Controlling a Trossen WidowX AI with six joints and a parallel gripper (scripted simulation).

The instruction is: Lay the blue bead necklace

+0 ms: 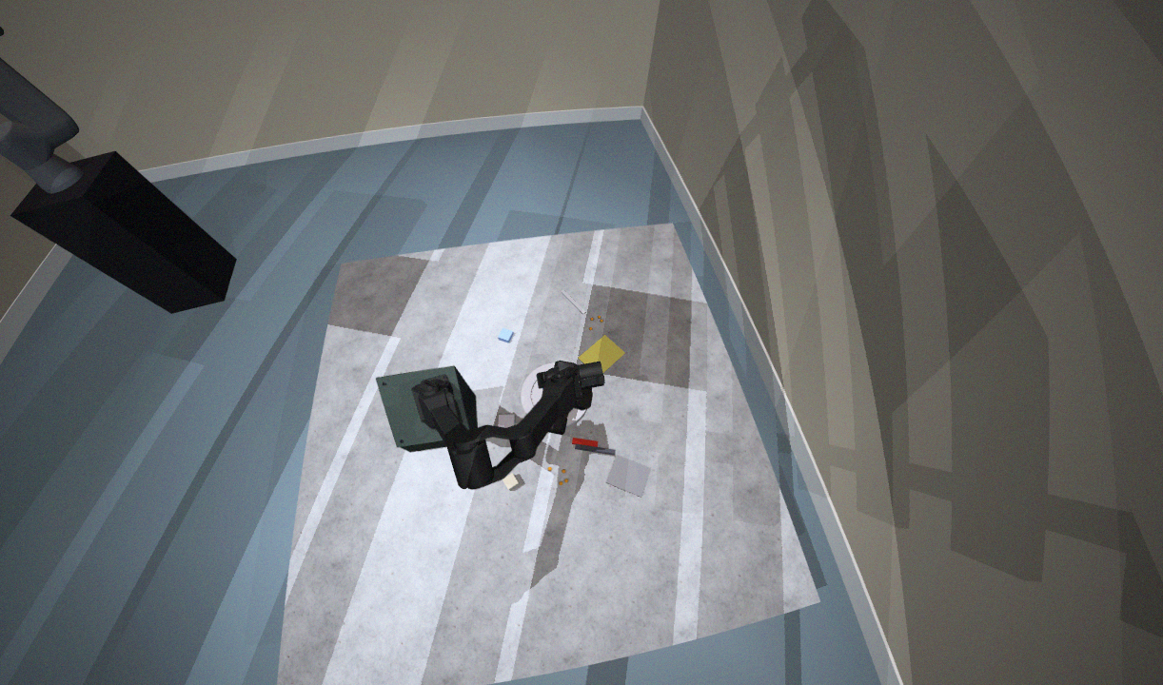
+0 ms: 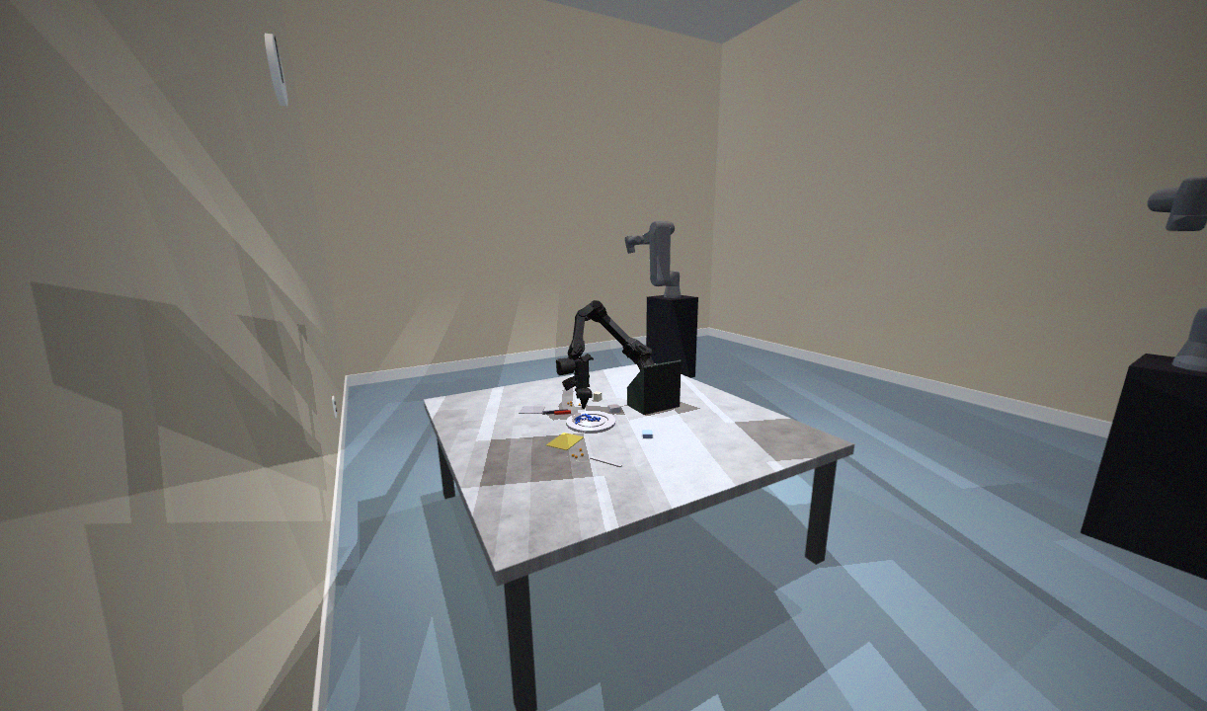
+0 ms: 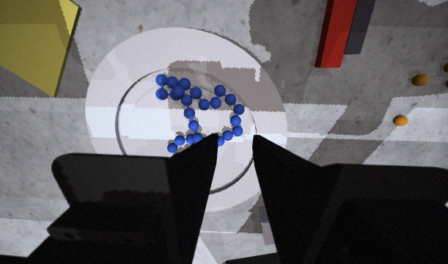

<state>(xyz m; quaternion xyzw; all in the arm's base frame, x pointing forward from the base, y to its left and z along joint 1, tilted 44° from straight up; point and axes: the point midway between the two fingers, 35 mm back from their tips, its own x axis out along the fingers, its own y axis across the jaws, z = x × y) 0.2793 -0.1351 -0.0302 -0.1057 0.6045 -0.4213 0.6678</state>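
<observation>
Now: gripper tip 5 cm to the right of the round white bead board and 4 cm above it. Also, from my gripper tip: cream cube: 17 cm behind, 16 cm to the right, 3 cm below; yellow sheet: 17 cm ahead, 14 cm to the left, 5 cm below; grey tool: 5 cm ahead, 12 cm to the right, 5 cm below.
</observation>
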